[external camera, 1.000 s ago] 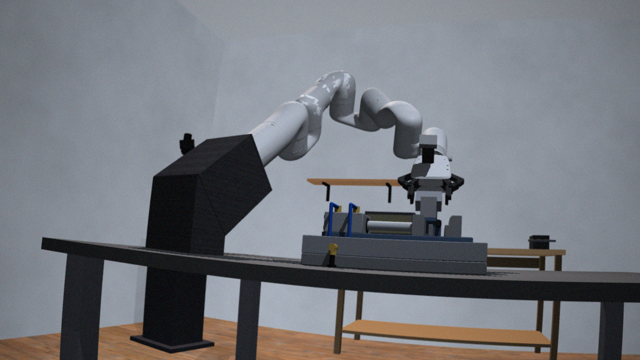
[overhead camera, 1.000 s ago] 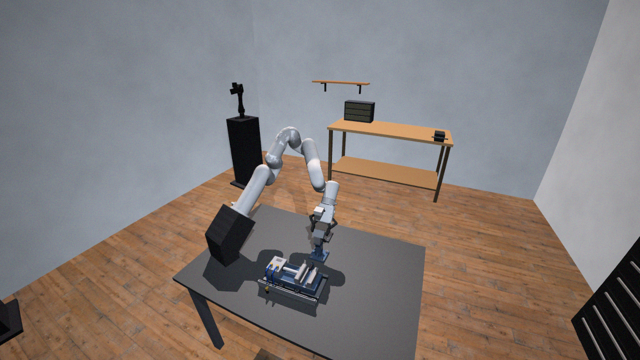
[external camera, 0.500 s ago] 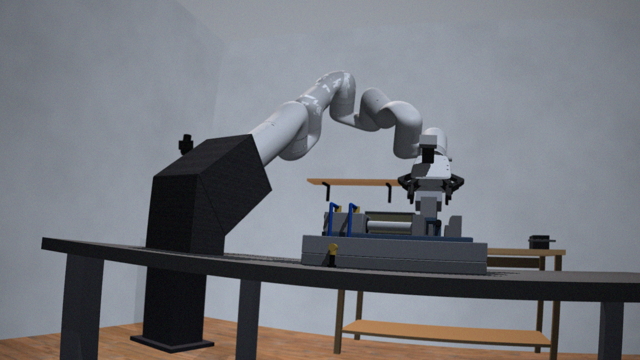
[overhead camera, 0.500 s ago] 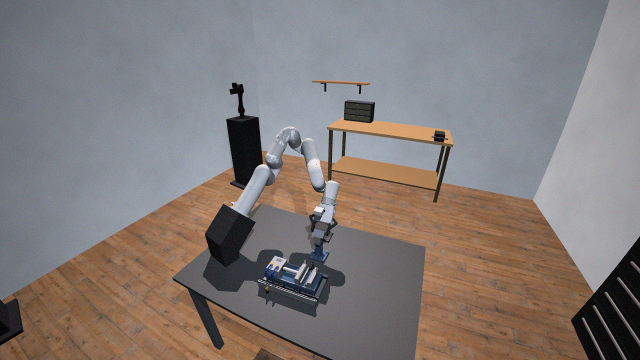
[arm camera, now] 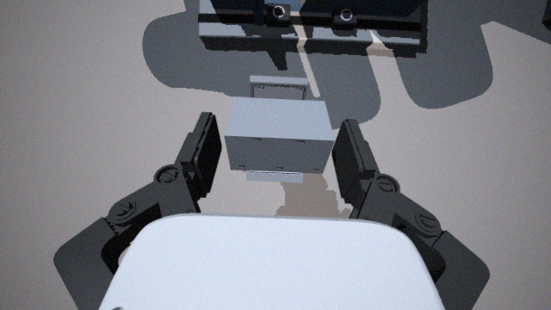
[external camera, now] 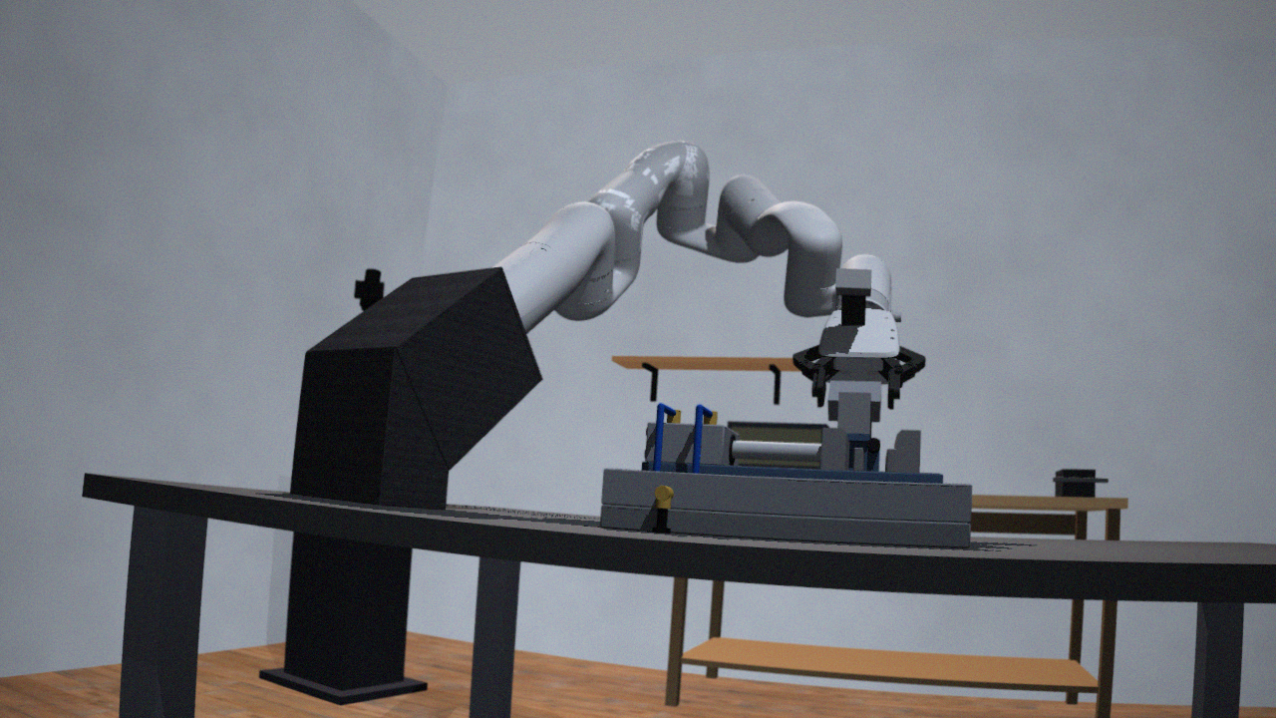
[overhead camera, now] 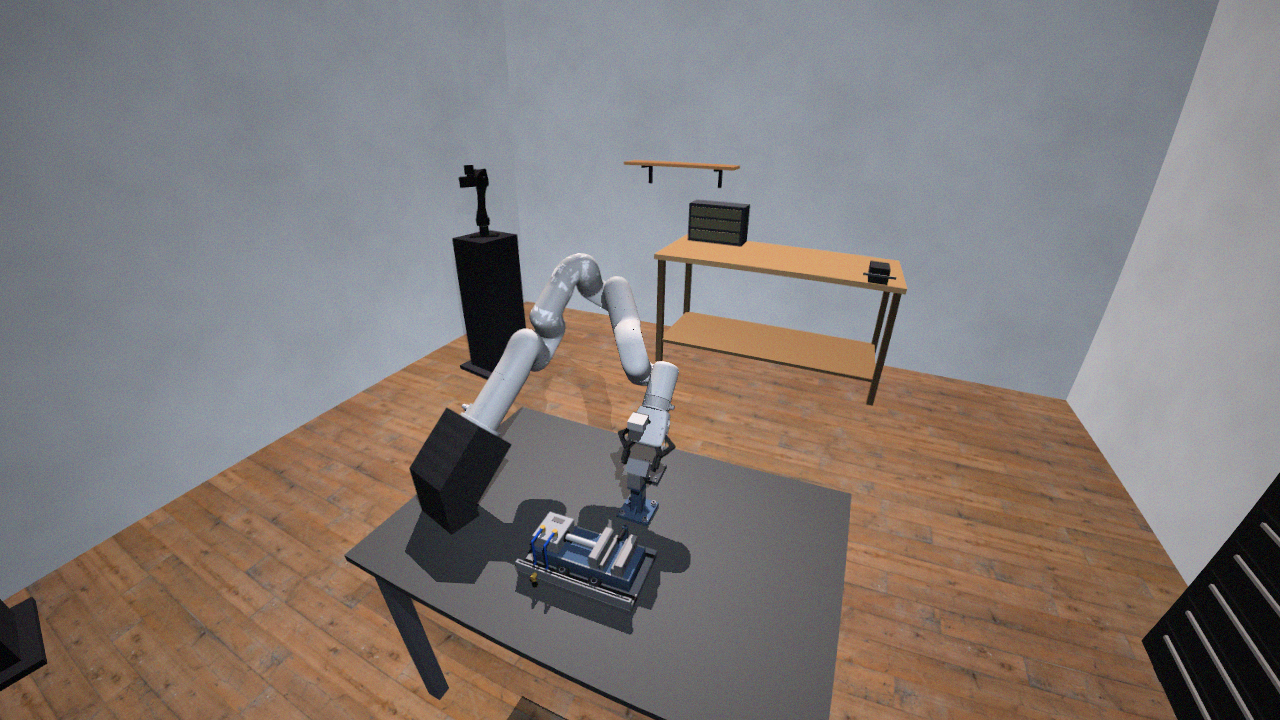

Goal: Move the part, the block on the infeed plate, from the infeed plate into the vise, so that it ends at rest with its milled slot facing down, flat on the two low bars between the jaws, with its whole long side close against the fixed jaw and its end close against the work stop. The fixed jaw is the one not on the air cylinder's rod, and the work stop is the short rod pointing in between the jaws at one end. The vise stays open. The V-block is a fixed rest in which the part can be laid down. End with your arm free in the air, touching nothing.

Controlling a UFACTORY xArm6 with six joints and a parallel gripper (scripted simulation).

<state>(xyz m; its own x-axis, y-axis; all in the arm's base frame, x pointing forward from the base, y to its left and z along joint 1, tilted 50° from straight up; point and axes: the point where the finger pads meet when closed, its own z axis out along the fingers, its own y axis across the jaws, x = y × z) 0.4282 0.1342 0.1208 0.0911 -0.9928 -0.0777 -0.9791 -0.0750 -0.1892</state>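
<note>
My hand is 2 cm above the part. From my hand the other things lie so: moving jaw 4 cm ahead, 23 cm to the right, 9 cm below; then work stop 6 cm ahead, 18 cm to the right, 8 cm below; then fixed jaw 10 cm ahead, 21 cm to the right, 9 cm below.
</note>
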